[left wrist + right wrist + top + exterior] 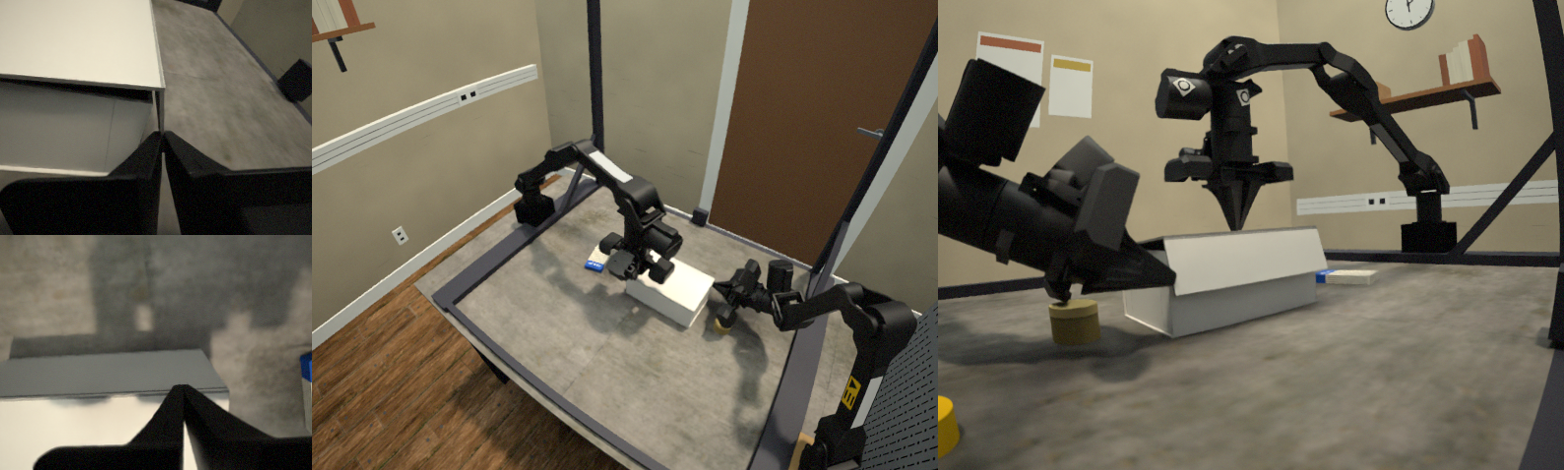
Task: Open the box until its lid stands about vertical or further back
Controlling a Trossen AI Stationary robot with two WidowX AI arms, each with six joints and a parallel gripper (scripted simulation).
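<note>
My left hand is 13 cm to the left of the flap and 3 cm short of it. The rest, counted from my left hand: box (12 cm to the right, 6 cm ahead, 1 cm below).
Right now my right hand is 110 mm past the box, 50 mm to the right of it and 60 mm above it. From my right hand the other things lie so: flap: 140 mm behind, 40 mm to the left, 50 mm below.
</note>
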